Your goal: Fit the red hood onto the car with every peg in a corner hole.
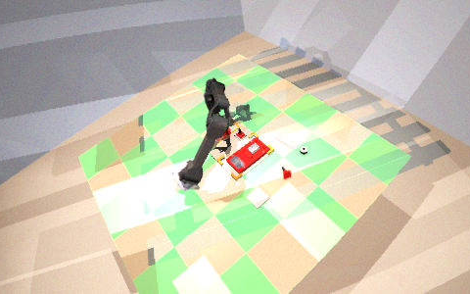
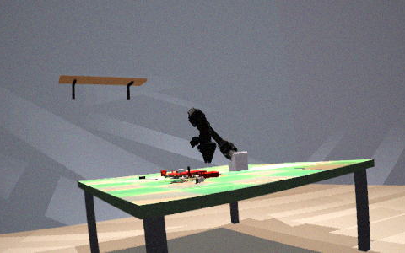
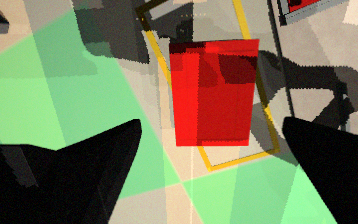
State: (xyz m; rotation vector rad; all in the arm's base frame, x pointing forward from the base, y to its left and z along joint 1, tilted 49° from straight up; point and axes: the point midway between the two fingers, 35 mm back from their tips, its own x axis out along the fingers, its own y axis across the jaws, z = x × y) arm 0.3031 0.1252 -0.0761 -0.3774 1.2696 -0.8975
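The red hood lies 6 cm below my gripper tip and 1 cm to the right of it. Round my gripper tip: grey bar: 32 cm to the right, 19 cm ahead, 7 cm below; then dark piece: 17 cm to the left, 16 cm ahead, 6 cm below; then pale engine block: 23 cm to the right, 5 cm below, 3 cm ahead.
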